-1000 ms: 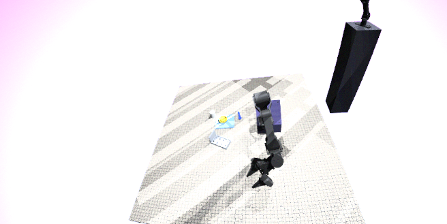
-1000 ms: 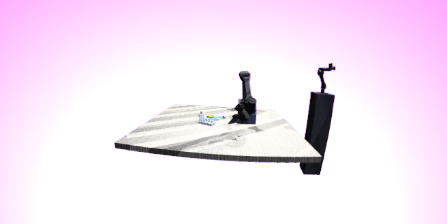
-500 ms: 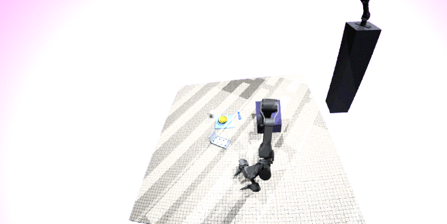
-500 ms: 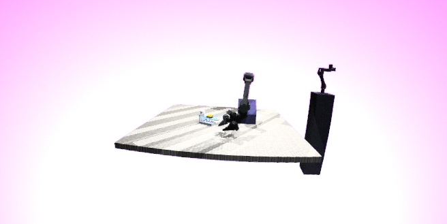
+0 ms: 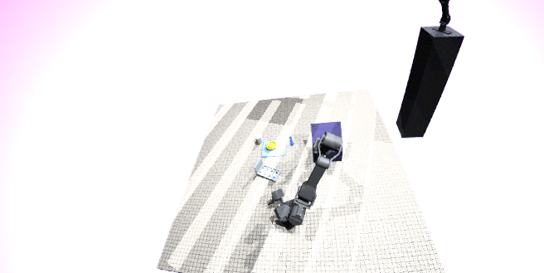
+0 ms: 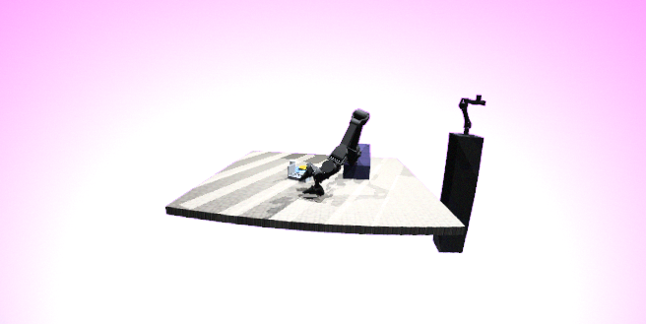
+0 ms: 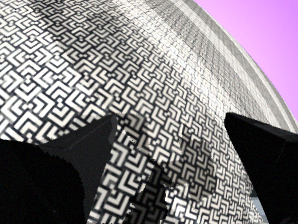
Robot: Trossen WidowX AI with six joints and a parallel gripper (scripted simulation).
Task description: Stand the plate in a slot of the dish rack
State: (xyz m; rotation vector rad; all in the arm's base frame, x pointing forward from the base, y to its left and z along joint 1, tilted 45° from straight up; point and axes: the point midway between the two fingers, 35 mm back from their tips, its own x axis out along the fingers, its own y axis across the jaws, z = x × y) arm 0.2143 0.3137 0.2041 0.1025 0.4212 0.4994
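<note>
Right now my gripper tip is 46 cm to the left of the yellow plate, 8 cm short of it and 3 cm above it. From my gripper tip the other things lie so: light blue mat: 45 cm to the right, 6 cm ahead, 4 cm below; then grey dish rack: 25 cm to the right, 6 cm ahead, 2 cm below; then blue spoon: 50 cm to the right, 5 cm behind, 4 cm below.
</note>
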